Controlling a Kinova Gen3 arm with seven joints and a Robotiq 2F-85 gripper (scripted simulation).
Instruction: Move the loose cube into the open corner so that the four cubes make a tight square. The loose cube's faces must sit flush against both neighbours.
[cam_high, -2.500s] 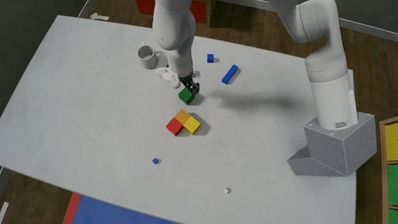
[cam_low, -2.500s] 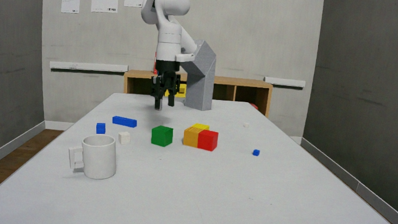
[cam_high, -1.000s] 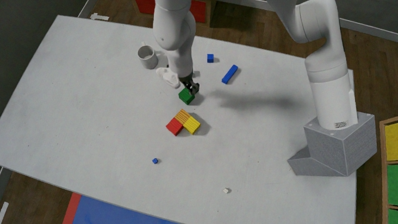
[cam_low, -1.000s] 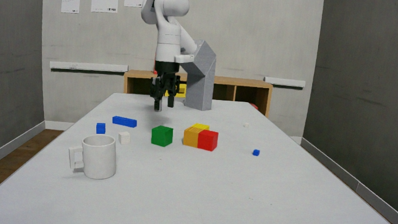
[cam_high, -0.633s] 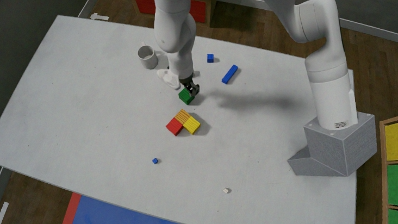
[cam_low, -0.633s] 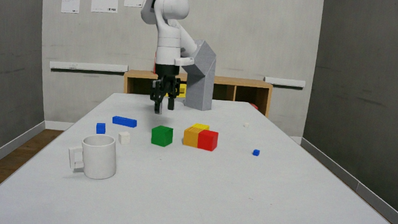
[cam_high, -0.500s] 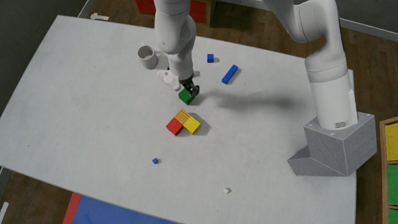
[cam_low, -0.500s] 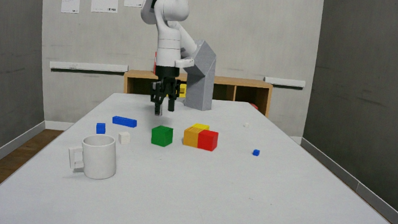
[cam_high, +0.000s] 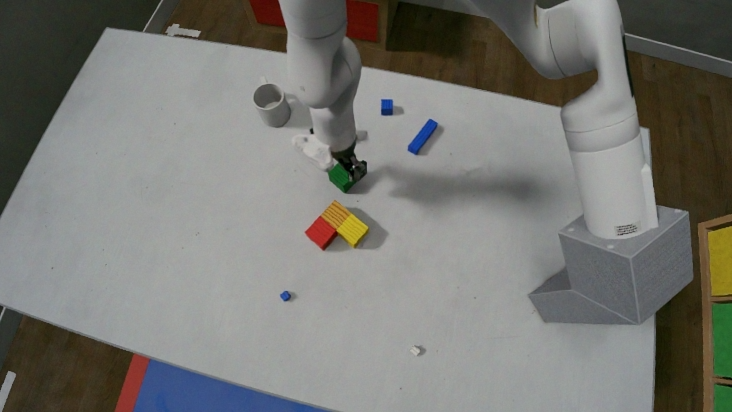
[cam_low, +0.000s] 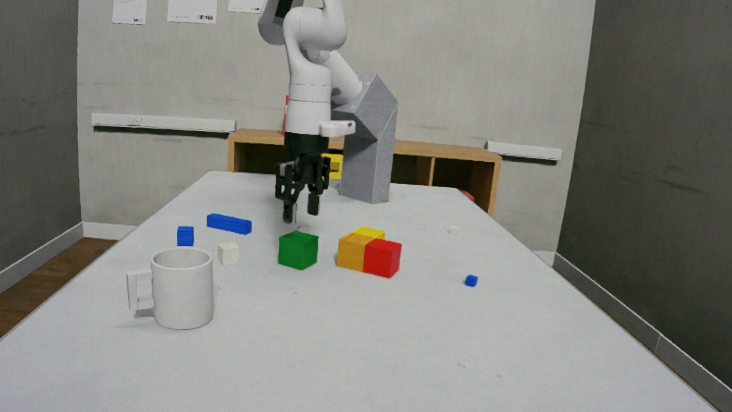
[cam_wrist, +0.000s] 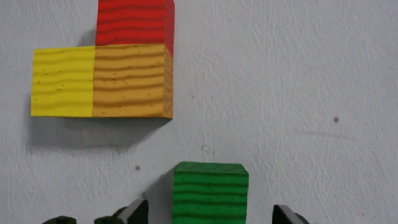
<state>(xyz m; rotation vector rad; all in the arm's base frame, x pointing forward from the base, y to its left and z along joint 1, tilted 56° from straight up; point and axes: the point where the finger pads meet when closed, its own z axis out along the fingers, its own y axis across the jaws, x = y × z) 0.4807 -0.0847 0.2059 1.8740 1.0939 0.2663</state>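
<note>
Now: hand 70 mm above the green cube. The rest, counted from my hand: small white cube 20 mm behind, 120 mm to the right, 80 mm below; then yellow cube 20 mm behind, 140 mm to the left, 70 mm below; then orange cube 20 mm ahead, 100 mm to the left, 70 mm below.
</note>
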